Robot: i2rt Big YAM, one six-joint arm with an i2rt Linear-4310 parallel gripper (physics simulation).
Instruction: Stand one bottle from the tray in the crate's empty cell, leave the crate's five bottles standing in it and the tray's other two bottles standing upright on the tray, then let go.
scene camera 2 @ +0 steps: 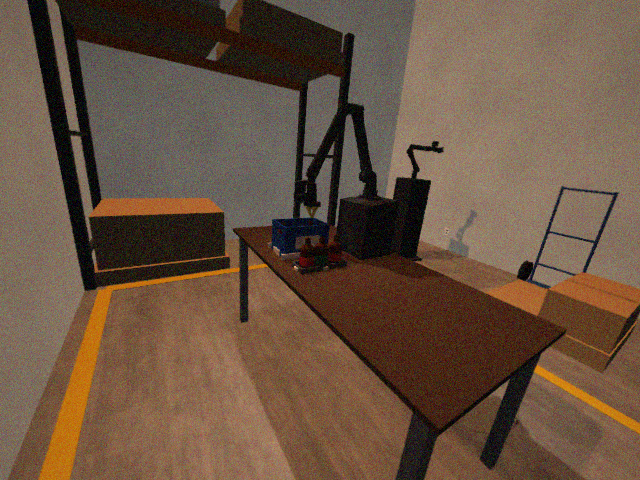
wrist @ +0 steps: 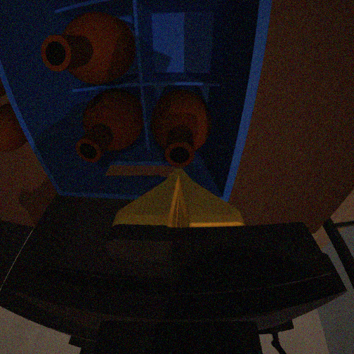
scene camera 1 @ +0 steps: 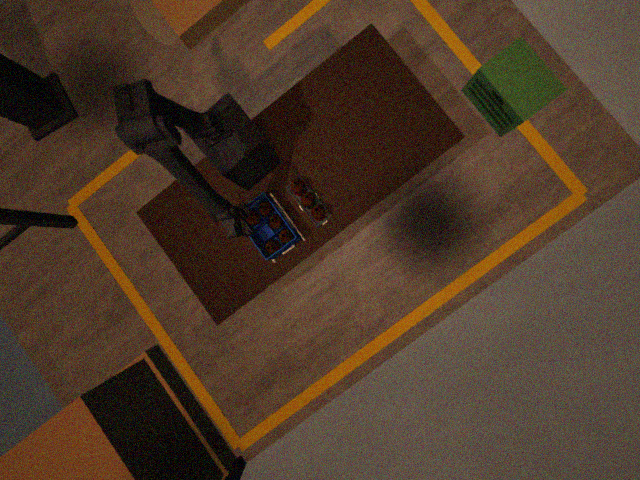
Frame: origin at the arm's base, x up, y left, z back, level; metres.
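Where they show: gripper, fingertip midpoint: (scene camera 2: 312, 218); arm's base at its link origin: (scene camera 2: 369, 198) (scene camera 1: 215, 132).
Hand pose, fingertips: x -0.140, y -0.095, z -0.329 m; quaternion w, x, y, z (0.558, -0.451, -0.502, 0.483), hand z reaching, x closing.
Note:
Things, the pixels of their centre, and the offset from my fingertips. "*": a spot on its surface instead. Level surfaces: height alone.
- blue crate at the middle of its body: (scene camera 1: 269, 227) (scene camera 2: 300, 236) dx -0.096, dy +0.055, dz -0.090 m
- tray at a spot on its surface: (scene camera 2: 309, 269) * dx -0.168, dy +0.355, dz -0.145 m
- brown table at its surface level: dx -0.184 m
The blue crate (scene camera 1: 286, 217) (scene camera 2: 285, 238) (wrist: 248, 100) stands on the table with several brown bottles upright in it; three of them (wrist: 107, 47) (wrist: 114, 120) (wrist: 181, 117) show in the wrist view. Its empty cell (scene camera 1: 266, 231) (wrist: 167, 45) shows a bare blue floor. Beside the crate, the tray (scene camera 2: 309, 269) bears three upright bottles (scene camera 1: 298, 184) (scene camera 1: 308, 198) (scene camera 1: 317, 211). My gripper (scene camera 2: 311, 214) (wrist: 178, 175) is shut, with nothing between its yellow fingertips. It points down above the crate, at the side by the arm, close to a bottle's neck in the wrist view. The fingertips are hard to make out from above.
The brown table (scene camera 1: 361, 118) (scene camera 2: 413, 330) extends beyond the tray. The dark pedestal (scene camera 2: 366, 227) stands beside the crate, behind the tray bottles. A tall rack (scene camera 2: 347, 77) and a large carton (scene camera 2: 160, 237) stand behind the table. Another carton (scene camera 2: 589, 310) stands on the right.

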